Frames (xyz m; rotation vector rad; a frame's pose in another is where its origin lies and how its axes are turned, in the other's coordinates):
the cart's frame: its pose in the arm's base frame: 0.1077 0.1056 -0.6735 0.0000 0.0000 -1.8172
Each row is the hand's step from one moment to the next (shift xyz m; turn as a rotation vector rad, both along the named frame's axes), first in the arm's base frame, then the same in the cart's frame.
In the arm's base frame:
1: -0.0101 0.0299 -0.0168 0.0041 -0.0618 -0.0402
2: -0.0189 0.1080 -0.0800 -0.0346 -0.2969 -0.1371
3: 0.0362 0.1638 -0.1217 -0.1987 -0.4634 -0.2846
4: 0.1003 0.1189 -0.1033 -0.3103 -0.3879 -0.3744
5: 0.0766 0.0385 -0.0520 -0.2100 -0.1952 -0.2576
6: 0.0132 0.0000 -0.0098 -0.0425 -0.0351 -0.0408
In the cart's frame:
1: -0.0265 -0.0171 -0.0168 0.0589 0.0191 -0.0402
2: -0.1001 -0.0447 -0.0800 0.2964 0.0389 -0.1371
3: -0.1677 -0.0048 -0.1217 0.4979 -0.0797 -0.2846
4: -0.1398 0.0683 -0.1033 0.4519 -0.2063 -0.3744
5: -0.0560 0.0649 -0.0520 0.2405 -0.1560 -0.2576
6: -0.0032 0.0128 -0.0098 0.0444 -0.0327 -0.0408

